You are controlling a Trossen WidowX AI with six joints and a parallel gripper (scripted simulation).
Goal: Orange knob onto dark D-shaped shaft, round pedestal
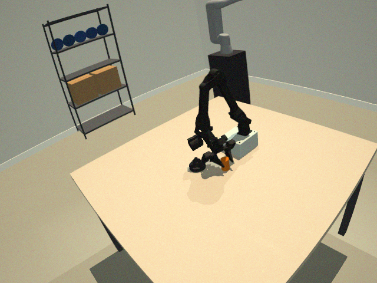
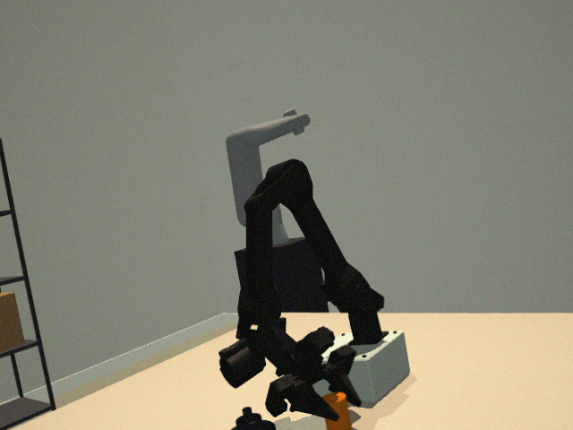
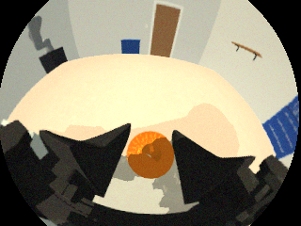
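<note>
Right now the orange knob is 10 mm behind my gripper tip, 30 mm to the right of it and 10 mm below it. Round my gripper tip: dark round pedestal (60 mm ahead, 160 mm to the right, 10 mm below).
</note>
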